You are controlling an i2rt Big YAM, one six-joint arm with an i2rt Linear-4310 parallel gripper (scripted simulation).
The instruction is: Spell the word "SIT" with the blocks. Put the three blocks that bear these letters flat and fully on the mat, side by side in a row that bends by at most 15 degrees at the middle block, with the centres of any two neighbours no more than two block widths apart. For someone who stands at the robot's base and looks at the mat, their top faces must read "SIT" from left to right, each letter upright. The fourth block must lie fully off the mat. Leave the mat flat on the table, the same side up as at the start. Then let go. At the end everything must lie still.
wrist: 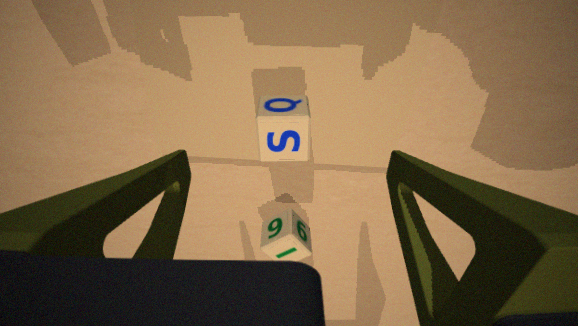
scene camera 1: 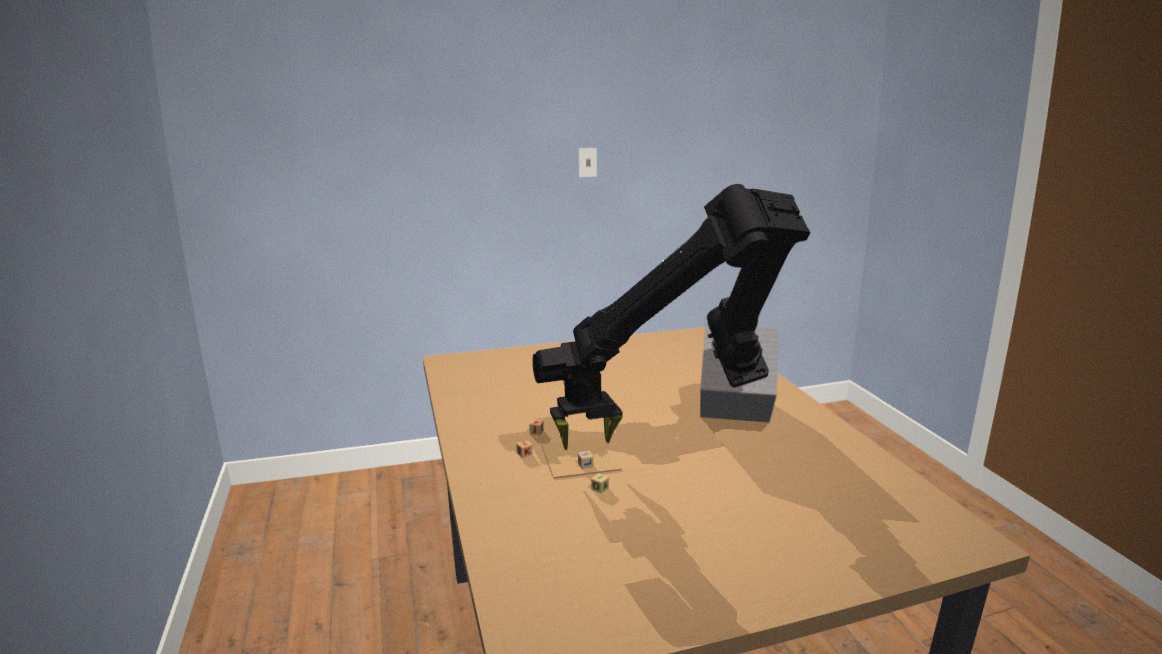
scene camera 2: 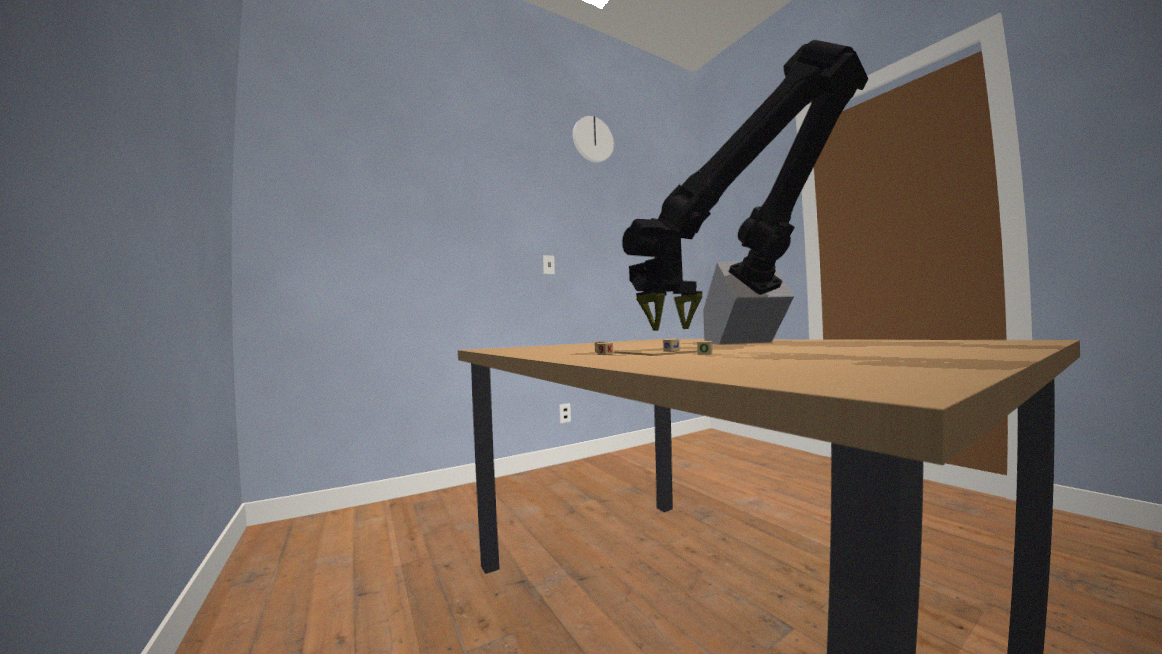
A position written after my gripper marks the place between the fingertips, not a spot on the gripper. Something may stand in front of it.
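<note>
My own gripper is visible to me in scene camera 2 (scene camera 2: 671, 329), in scene camera 1 (scene camera 1: 586, 445) and in the wrist view (wrist: 288, 162). Then there is a tan mat (scene camera 1: 563, 463), and the wrist view shows me the mat as well (wrist: 203, 74).
</note>
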